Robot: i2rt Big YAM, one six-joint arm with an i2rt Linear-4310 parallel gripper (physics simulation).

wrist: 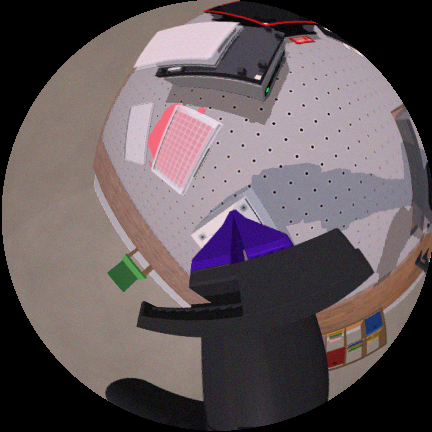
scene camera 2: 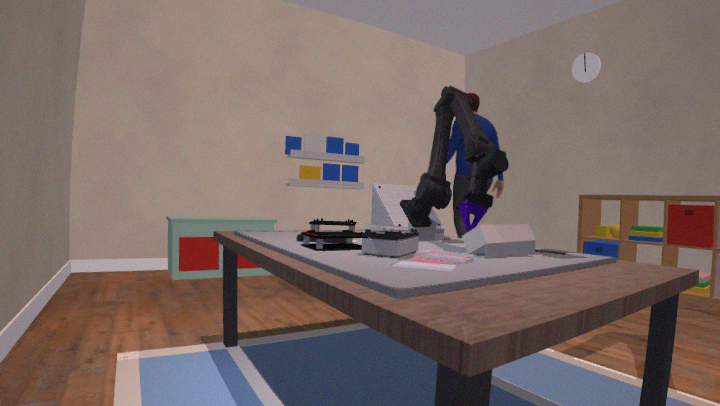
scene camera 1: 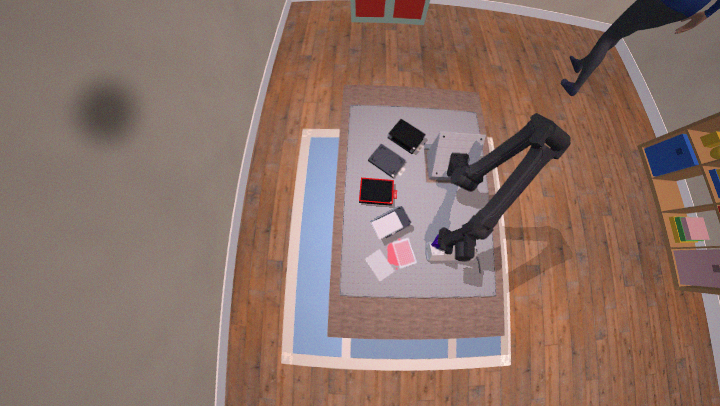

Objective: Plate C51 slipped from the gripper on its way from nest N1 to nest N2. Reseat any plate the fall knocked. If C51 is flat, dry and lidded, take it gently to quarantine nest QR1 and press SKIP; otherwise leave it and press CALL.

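Where they show: gripper, fingertip midpoint: [wrist: 233, 214] [scene camera 2: 469, 231] [scene camera 1: 432, 245]; arm's base at its link origin: [scene camera 2: 414, 214] [scene camera 1: 457, 164].
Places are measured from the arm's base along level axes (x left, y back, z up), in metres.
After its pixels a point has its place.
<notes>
An unlidded plate with pink wells [scene camera 1: 403, 252] @(x 0.428, y -0.267, z -0.082 m) [wrist: 189, 150] @(x 0.415, y -0.244, z -0.077 m) lies on the mat, a pink spill [scene camera 1: 391, 254] [wrist: 161, 134] showing beside it. A clear lid [scene camera 1: 378, 265] @(x 0.492, y -0.386, z -0.088 m) [wrist: 138, 134] @(x 0.487, y -0.370, z -0.088 m) lies apart, beyond the spill. A white plate [scene camera 1: 387, 224] @(x 0.303, y -0.352, z -0.015 m) [wrist: 192, 44] @(x 0.305, y -0.318, z -0.018 m) rests on a dark grey nest [scene camera 1: 402, 216] @(x 0.261, y -0.278, z -0.036 m) [wrist: 252, 50] @(x 0.270, y -0.270, z -0.036 m), covering its left part in the wrist view. A red-rimmed nest [scene camera 1: 377, 191] @(x 0.136, y -0.397, z -0.051 m) stands behind; nest labels are unreadable. My gripper [scene camera 1: 434, 244] @(x 0.396, y -0.142, z -0.029 m) [scene camera 2: 465, 230] @(x 0.396, y -0.142, z -0.029 m) [wrist: 233, 214] @(x 0.396, y -0.142, z -0.029 m) is shut and empty, its purple tips at the white-faced box [scene camera 2: 509, 243] @(x 0.466, y -0.056, z -0.057 m) [wrist: 209, 233] @(x 0.424, y -0.140, z -0.015 m). They hide part of its face; contact is unclear.
A black nest [scene camera 1: 407, 135] @(x -0.176, y -0.237, z -0.038 m) and a dark grey one [scene camera 1: 386, 160] @(x -0.040, y -0.348, z -0.070 m) stand farther back on the mat [scene camera 1: 363, 118] @(x -0.315, y -0.474, z -0.092 m). A large sloped panel [scene camera 1: 461, 141] @(x -0.082, y -0.006, z 0.084 m) [scene camera 2: 390, 201] @(x -0.044, y -0.080, z 0.045 m) stands at the back right, by the arm's base. A person [scene camera 1: 602, 45] [scene camera 2: 486, 131] stands beyond the table.
</notes>
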